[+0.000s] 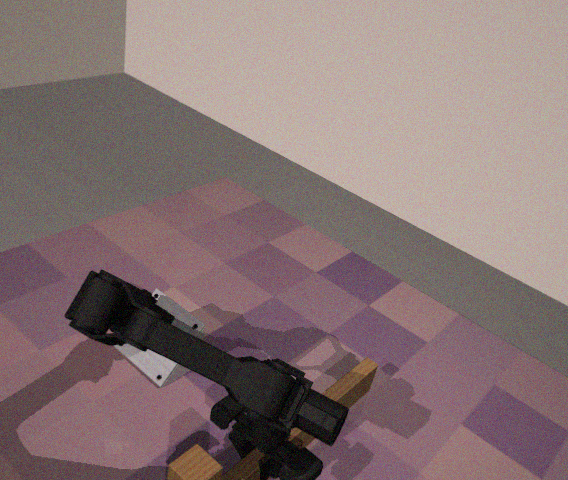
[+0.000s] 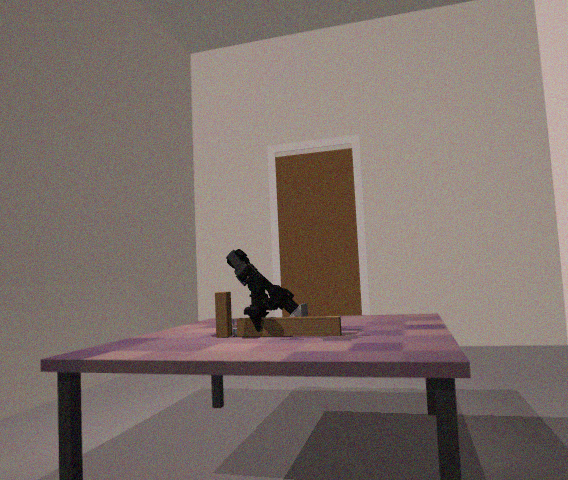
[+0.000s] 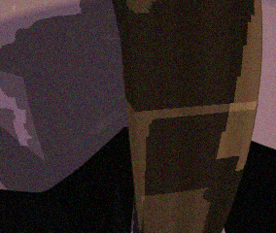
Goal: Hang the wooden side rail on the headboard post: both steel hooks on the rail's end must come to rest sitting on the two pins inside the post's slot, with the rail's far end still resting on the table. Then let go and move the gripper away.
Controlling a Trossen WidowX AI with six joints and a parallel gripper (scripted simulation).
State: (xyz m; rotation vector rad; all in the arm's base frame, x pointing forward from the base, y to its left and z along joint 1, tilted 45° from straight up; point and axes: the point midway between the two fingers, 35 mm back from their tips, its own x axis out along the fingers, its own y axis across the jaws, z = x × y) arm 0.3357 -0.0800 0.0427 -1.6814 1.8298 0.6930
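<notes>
Now: gripper tip 10 mm past the upright headboard post, 150 mm to the left of it and 70 mm below it.
</notes>
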